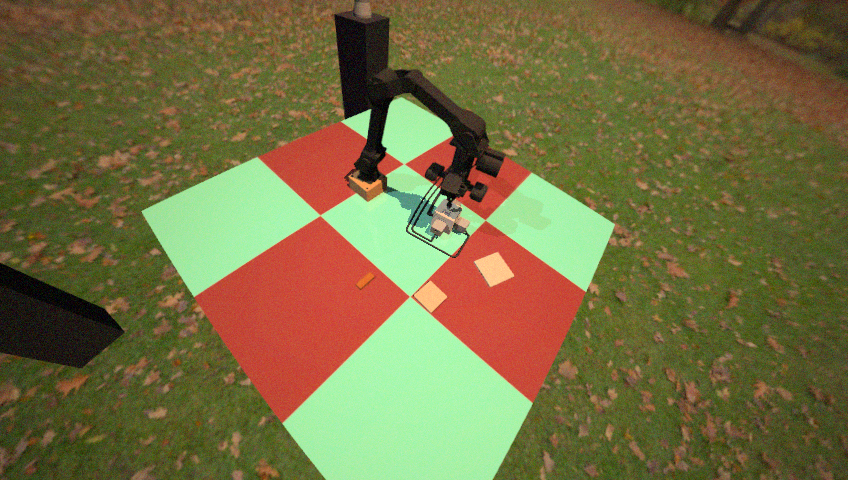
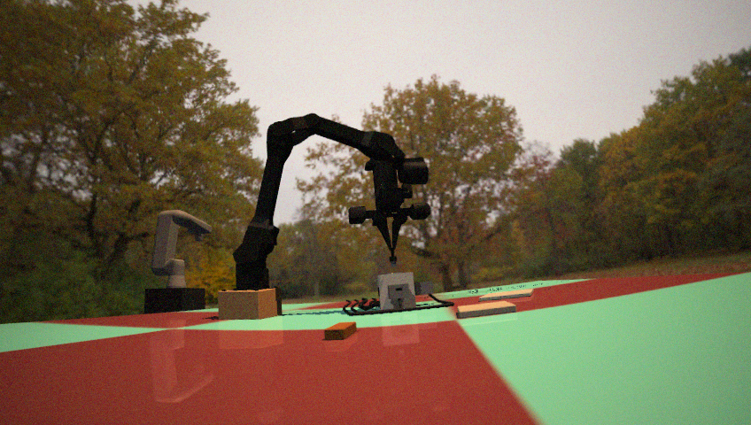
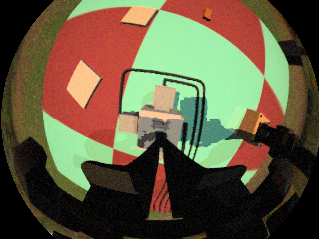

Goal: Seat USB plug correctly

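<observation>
My gripper tip is now 2 cm above the dark USB plug. Also, from my gripper tip: orange block: 33 cm to the right, 12 cm below, 9 cm behind.
</observation>
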